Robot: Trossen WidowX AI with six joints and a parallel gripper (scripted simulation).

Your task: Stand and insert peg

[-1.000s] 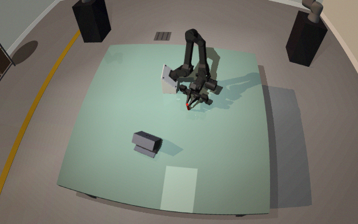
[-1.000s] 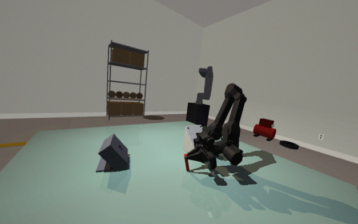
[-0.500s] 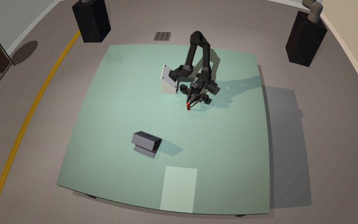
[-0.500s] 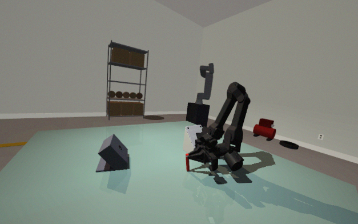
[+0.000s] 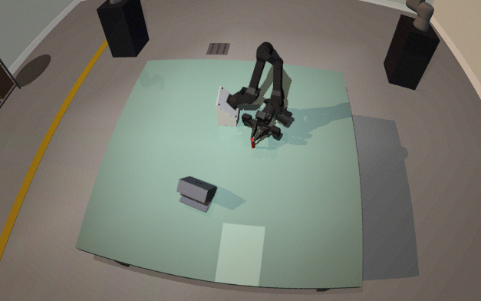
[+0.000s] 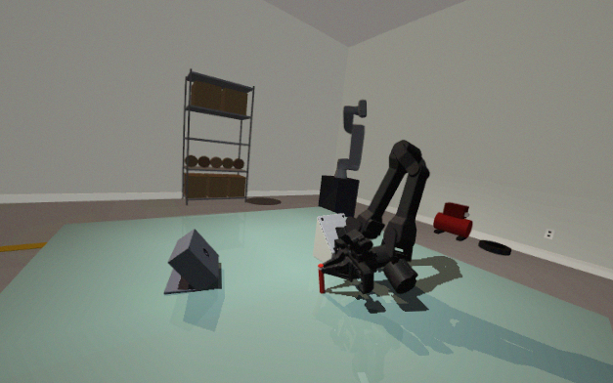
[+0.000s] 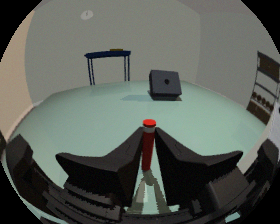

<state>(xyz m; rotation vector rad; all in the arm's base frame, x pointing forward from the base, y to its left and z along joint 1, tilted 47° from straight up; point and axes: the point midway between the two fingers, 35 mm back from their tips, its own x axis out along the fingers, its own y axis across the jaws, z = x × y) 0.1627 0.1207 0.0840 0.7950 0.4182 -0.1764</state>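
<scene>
My gripper tip is now 1 cm above the peg. Round my gripper tip: sloped panel 27 cm ahead, 18 cm to the right, 1 cm below.
</scene>
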